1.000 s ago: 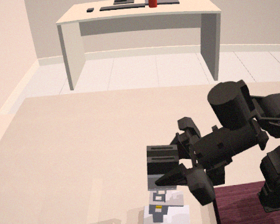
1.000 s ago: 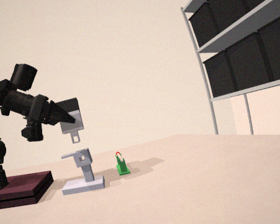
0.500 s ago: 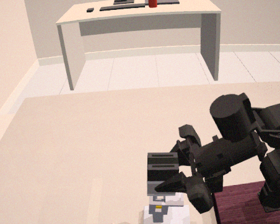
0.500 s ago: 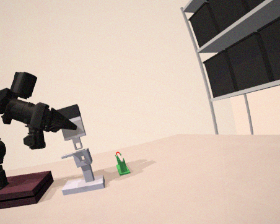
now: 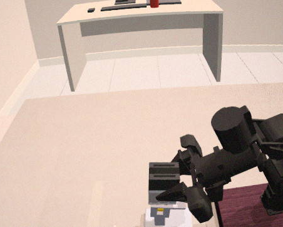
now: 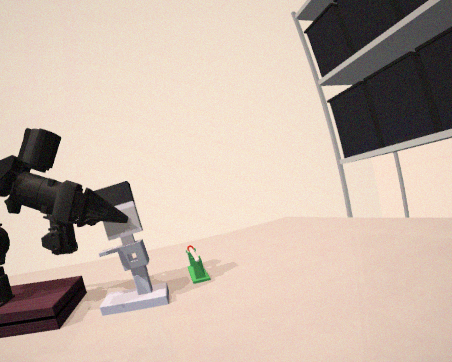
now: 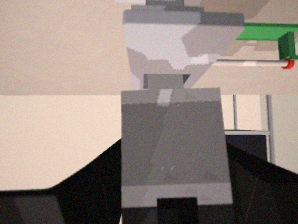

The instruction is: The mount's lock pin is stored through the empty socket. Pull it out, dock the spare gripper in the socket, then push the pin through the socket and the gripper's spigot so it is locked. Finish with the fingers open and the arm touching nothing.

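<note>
Right now my gripper tip is 10 cm short of the green bracket, 11 cm to the right of it and 11 cm above it. The rest, counted from my gripper tip: spare gripper: 1 cm behind; then grey mount: 2 cm behind, 9 cm below.
</note>
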